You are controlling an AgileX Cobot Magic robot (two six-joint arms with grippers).
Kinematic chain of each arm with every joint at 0, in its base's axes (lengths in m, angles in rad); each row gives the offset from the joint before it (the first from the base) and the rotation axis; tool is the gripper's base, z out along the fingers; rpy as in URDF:
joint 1: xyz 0 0 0.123 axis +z
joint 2: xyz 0 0 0 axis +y
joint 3: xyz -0.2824 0 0.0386 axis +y
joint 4: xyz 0.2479 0 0.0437 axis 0.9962 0 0.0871
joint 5: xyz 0 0 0 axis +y
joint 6: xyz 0.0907 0 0.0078 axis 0.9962 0 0.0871
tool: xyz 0 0 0 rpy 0 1.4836 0
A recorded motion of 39 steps. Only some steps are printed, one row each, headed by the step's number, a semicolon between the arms.
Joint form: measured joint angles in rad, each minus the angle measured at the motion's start. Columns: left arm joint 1, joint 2, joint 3, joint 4, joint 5, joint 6; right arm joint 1, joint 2, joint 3, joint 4, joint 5, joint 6.
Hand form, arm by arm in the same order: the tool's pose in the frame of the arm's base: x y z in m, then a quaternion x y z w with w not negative. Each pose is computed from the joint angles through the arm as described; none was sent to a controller.
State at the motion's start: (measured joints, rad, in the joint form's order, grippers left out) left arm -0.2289 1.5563 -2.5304 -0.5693 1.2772 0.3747; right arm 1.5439 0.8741 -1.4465 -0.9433 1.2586 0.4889
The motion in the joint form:
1: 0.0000 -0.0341 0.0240 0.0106 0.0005 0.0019; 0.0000 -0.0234 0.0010 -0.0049 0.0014 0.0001
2: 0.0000 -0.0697 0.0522 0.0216 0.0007 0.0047; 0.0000 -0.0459 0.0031 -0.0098 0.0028 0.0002
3: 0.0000 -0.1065 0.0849 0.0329 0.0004 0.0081; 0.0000 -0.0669 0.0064 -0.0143 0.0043 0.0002
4: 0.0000 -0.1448 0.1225 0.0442 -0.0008 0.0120; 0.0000 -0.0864 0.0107 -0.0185 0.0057 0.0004
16: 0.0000 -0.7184 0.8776 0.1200 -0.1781 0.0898; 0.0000 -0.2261 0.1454 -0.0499 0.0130 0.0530
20: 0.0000 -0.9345 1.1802 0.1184 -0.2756 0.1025; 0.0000 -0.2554 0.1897 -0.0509 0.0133 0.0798
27: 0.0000 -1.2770 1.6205 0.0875 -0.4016 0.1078; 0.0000 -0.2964 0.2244 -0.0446 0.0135 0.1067
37: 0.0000 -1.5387 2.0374 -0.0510 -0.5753 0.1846; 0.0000 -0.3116 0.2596 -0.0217 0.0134 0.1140
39: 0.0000 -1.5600 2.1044 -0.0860 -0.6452 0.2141; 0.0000 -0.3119 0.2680 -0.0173 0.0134 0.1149
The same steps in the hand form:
1: 0.1873 -0.0911 0.6252 0.32230 0.68095 -0.20970 0.62327; 0.0725 0.0751 0.5141 -0.32097 0.71841 0.12409 0.60455
2: 0.1765 -0.0877 0.6269 0.32193 0.67984 -0.20328 0.62679; 0.0725 0.0663 0.5154 -0.31380 0.71674 0.12933 0.60917
3: 0.1660 -0.0844 0.6278 0.32149 0.67961 -0.19681 0.62932; 0.0726 0.0583 0.5161 -0.30750 0.71530 0.13368 0.61312
4: 0.1559 -0.0812 0.6277 0.32093 0.68017 -0.19046 0.63095; 0.0726 0.0510 0.5164 -0.30191 0.71407 0.13731 0.61652
16: 0.0513 -0.0482 0.5561 0.30087 0.69277 -0.14346 0.63950; 0.0734 0.0183 0.4925 -0.27510 0.71939 0.14305 0.62156
20: 0.0243 -0.0400 0.5048 0.28518 0.69447 -0.14309 0.64491; 0.0734 0.0149 0.4832 -0.26983 0.72420 0.14559 0.61769
27: -0.0090 -0.0312 0.4110 0.25977 0.69150 -0.15692 0.65553; 0.0729 0.0063 0.4756 -0.25924 0.72817 0.15804 0.61448
37: -0.0048 -0.0340 0.3154 0.23294 0.68139 -0.19476 0.66597; 0.0718 0.0079 0.4665 -0.26665 0.73406 0.16009 0.60368
39: 0.0018 -0.0341 0.3027 0.21920 0.67542 -0.19687 0.67602; 0.0716 0.0094 0.4644 -0.26950 0.73551 0.15876 0.60100

